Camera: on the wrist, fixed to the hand. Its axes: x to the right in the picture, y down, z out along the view.
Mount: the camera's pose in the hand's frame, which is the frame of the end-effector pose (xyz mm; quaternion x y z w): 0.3 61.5 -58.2 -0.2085 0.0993 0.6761 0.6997
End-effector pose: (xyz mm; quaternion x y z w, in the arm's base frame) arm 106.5 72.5 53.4 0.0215 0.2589 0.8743 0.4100
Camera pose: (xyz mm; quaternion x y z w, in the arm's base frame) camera 48.4 14.8 31.9 -0.0178 -0.0250 -0.9451 0.3255
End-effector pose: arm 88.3 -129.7 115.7 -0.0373 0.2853 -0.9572 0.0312
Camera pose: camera 85.2 -149.4 33.4 0.2553 0.4275 -0.5929 0.6329
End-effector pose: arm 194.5 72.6 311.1 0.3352 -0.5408 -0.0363 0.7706
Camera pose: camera 225.7 147.8 334.5 -0.2882 -0.5209 0.4161 0.6873
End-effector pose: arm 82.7 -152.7 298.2 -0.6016 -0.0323 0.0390 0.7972
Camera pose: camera 87.3 -191.6 223.1 -0.6129 0.4552 0.4998 0.4092
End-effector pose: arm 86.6 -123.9 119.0 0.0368 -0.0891 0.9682 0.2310
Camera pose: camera 56.7 -166.7 52.4 0.1788 0.2661 -0.8187 0.4764
